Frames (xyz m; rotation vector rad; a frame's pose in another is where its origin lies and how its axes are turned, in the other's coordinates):
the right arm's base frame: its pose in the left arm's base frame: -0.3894 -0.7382 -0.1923 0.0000 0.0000 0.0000
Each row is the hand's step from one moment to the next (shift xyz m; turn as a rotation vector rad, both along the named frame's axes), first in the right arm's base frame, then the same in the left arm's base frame.
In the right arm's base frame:
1: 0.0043 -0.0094 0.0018 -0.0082 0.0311 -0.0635
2: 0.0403 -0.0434 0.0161 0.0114 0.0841 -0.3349
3: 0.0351 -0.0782 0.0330 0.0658 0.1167 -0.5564
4: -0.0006 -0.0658 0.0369 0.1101 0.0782 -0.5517
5: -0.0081 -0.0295 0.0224 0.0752 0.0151 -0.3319
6: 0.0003 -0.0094 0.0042 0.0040 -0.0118 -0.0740
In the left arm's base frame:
1: 0.0043 -0.0094 0.0018 -0.0082 0.0311 -0.0635
2: 0.0403 -0.0434 0.0161 0.0114 0.0841 -0.3349
3: 0.0351 -0.0782 0.0330 0.0658 0.1167 -0.5564
4: -0.0006 -0.0658 0.0369 0.1101 0.0782 -0.5517
5: -0.0081 -0.0295 0.0224 0.0752 0.0151 -0.3319
6: 0.0003 -0.0094 0.0042 0.0040 -0.0118 -0.0740

